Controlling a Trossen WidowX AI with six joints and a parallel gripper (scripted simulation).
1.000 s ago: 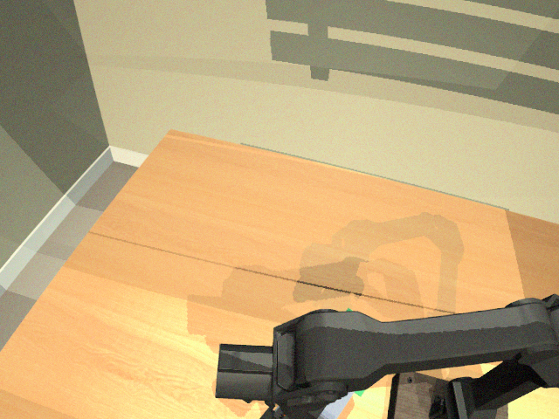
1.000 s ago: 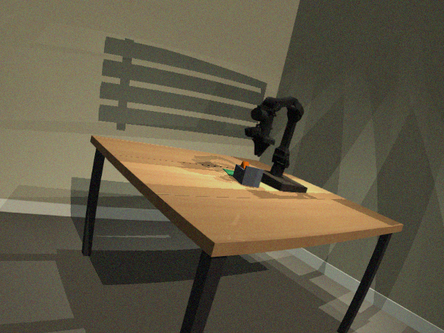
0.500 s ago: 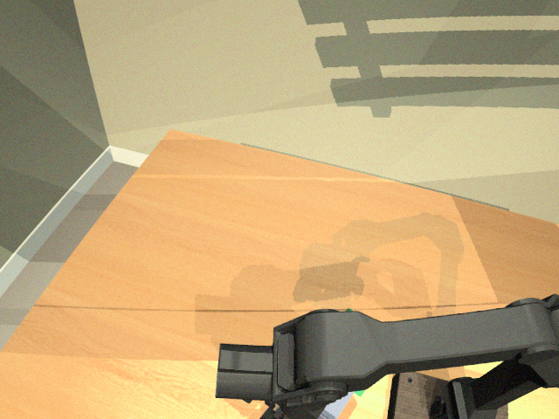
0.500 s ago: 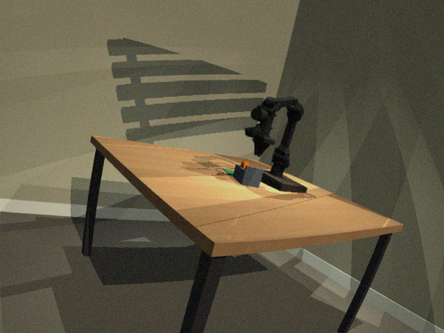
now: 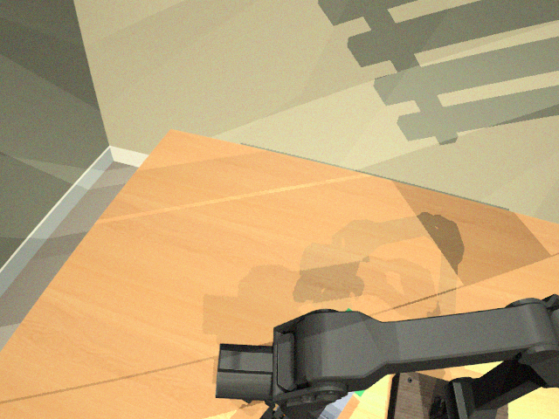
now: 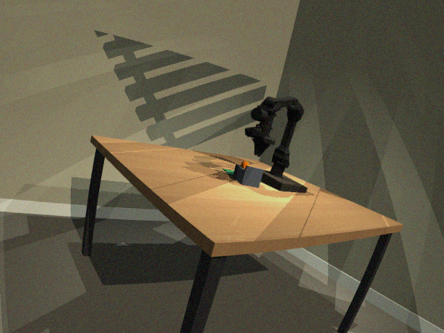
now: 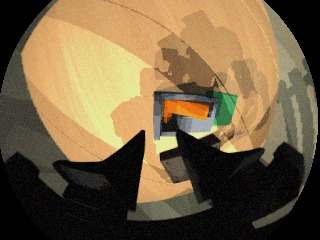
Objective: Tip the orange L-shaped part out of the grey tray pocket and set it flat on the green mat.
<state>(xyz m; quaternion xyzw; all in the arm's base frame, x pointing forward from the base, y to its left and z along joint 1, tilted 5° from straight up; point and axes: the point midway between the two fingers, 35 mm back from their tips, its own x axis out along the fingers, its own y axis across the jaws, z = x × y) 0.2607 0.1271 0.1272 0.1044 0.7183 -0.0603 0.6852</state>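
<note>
The orange L-shaped part lies 100 mm below my gripper tip, 40 mm to the right of it and 20 mm behind it.
</note>
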